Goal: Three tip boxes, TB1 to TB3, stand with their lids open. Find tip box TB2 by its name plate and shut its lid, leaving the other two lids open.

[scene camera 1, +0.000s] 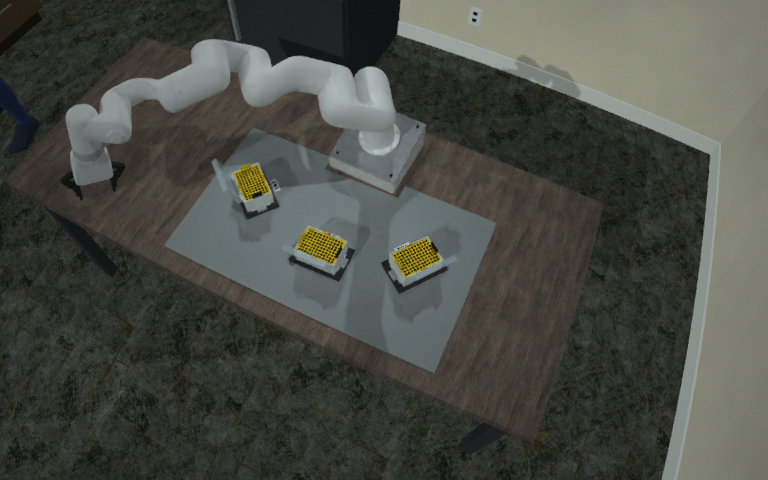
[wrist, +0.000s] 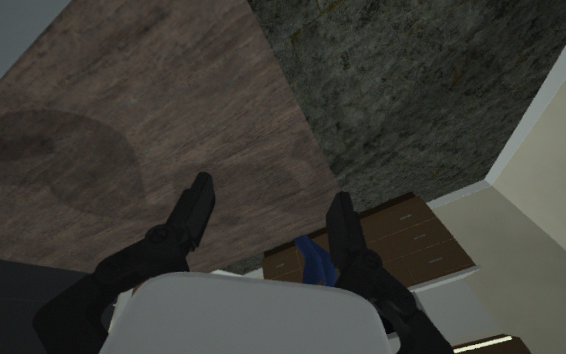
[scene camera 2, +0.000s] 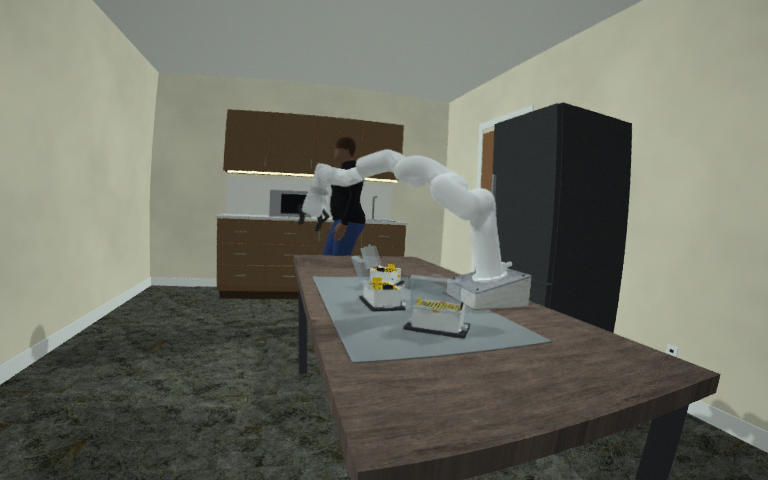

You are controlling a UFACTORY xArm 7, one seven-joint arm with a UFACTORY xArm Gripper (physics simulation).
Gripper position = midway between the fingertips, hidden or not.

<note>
I see my gripper (scene camera 1: 97, 192), a tip box TB1 (scene camera 1: 412, 259), a tip box TB3 (scene camera 1: 250, 179), a tip box TB2 (scene camera 1: 315, 243) and a grey mat (scene camera 1: 415, 325).
My gripper also shows in the wrist view (wrist: 273, 195) and in scene camera 2 (scene camera 2: 308, 227). The grey mat also shows in scene camera 2 (scene camera 2: 367, 336). The wrist view misses the tip box TB1: it is out of frame. The wrist view misses the tip box TB3: it is out of frame.
</note>
